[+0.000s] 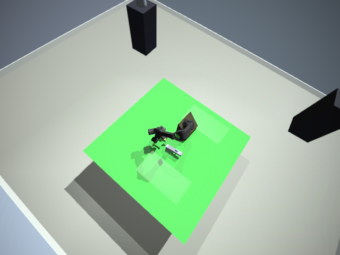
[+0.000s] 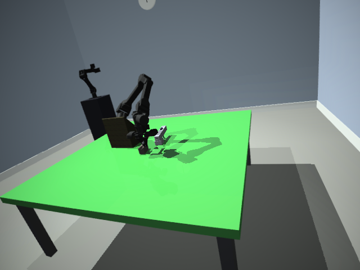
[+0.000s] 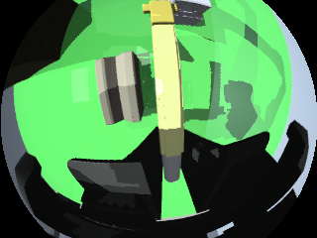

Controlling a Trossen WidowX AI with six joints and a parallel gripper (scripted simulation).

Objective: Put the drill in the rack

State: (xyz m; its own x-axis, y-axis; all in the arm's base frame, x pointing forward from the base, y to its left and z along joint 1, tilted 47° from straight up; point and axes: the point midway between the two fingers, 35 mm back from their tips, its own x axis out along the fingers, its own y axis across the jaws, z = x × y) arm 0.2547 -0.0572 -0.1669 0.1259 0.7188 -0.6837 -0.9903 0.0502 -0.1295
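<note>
My gripper tip is 4 cm to the right of the yellow drill and 4 cm below it. The rest, counted from my gripper tip: grey block (21 cm to the left, 2 cm ahead, 1 cm below); then rack (4 cm to the left, 4 cm behind, 3 cm below).
</note>
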